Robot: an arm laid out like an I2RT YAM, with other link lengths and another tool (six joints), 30 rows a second.
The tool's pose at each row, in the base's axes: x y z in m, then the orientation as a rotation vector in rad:
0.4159, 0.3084, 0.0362, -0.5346, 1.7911, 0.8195
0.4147, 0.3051, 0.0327, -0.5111, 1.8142, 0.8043
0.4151, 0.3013, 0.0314, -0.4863, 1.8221, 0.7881
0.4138, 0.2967, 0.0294, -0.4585, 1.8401, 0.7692
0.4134, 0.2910, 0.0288, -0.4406, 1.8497, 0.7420
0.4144, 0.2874, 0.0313, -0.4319, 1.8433, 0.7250
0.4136, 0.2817, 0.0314, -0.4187, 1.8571, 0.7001
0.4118, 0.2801, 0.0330, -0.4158, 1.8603, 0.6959
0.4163, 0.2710, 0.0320, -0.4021, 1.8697, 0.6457
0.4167, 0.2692, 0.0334, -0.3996, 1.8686, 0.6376
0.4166, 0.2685, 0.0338, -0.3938, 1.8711, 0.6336
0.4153, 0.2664, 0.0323, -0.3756, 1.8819, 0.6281
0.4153, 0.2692, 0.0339, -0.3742, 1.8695, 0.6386
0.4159, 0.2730, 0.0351, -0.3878, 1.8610, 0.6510
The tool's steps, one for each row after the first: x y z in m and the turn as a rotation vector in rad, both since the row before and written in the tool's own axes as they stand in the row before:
0.0036, -0.0023, -0.0025, 0.0251, 0.0103, 0.0142
0.0010, -0.0032, -0.0022, 0.0239, -0.0033, 0.0089
0.0022, -0.0030, -0.0037, 0.0287, 0.0047, 0.0130
0.0005, -0.0040, -0.0041, 0.0285, 0.0010, 0.0001
-0.0028, -0.0026, -0.0024, 0.0148, -0.0095, -0.0056
0.0000, -0.0038, -0.0044, 0.0253, 0.0071, -0.0002
-0.0009, 0.0003, -0.0028, 0.0047, 0.0018, 0.0007
-0.0011, -0.0099, -0.0023, 0.0424, 0.0027, -0.0140
-0.0015, -0.0013, -0.0012, 0.0066, -0.0020, -0.0029
-0.0003, -0.0004, -0.0006, 0.0058, 0.0003, 0.0024
0.0018, -0.0013, -0.0018, 0.0137, 0.0040, 0.0119
-0.0014, 0.0027, 0.0012, -0.0082, -0.0116, 0.0025
-0.0012, 0.0030, 0.0024, -0.0161, -0.0031, -0.0047

